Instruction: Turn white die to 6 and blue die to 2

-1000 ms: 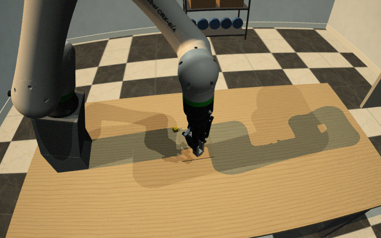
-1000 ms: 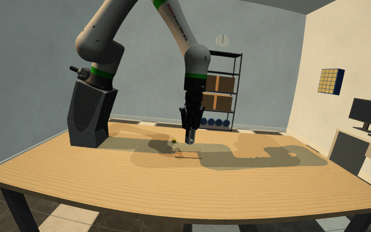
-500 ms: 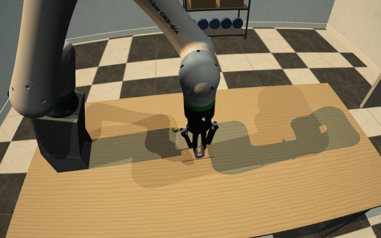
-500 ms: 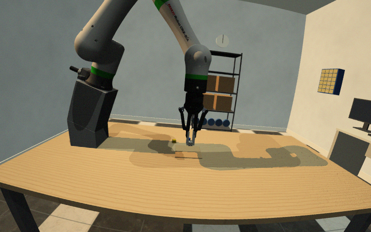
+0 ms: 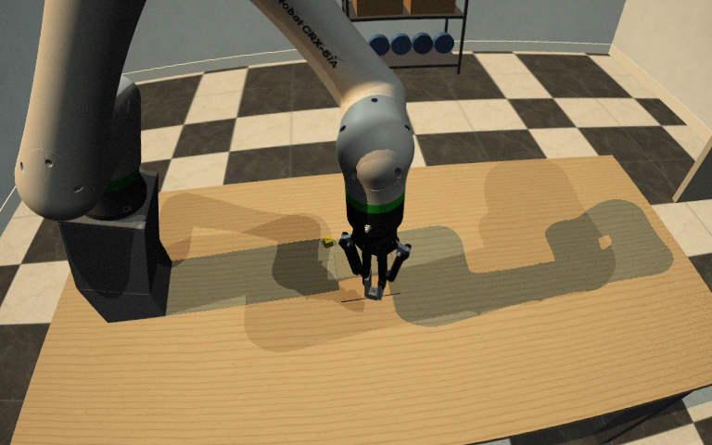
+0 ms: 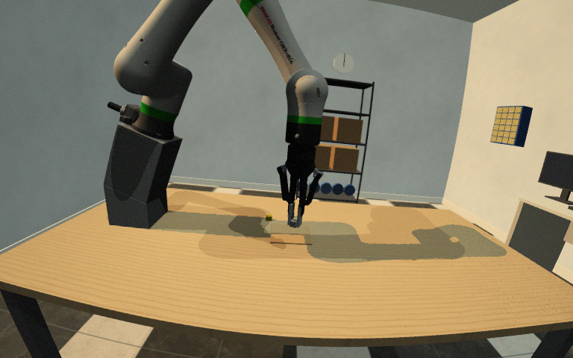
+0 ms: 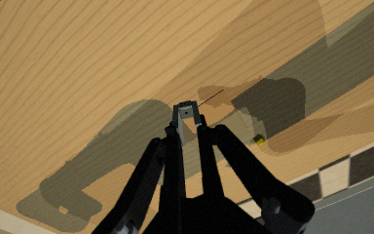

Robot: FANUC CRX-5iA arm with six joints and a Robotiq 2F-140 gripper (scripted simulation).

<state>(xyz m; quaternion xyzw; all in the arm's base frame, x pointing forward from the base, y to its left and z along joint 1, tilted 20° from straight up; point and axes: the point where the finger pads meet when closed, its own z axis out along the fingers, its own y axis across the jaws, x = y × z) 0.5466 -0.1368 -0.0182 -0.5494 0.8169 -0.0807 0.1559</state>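
Now: hand 130 mm above the tan mat and 120 mm to the right of it. Round my hand: white die: 30 mm below; blue die: 270 mm to the left, 120 mm below; yellow die: 230 mm to the left, 120 mm below, 90 mm behind.
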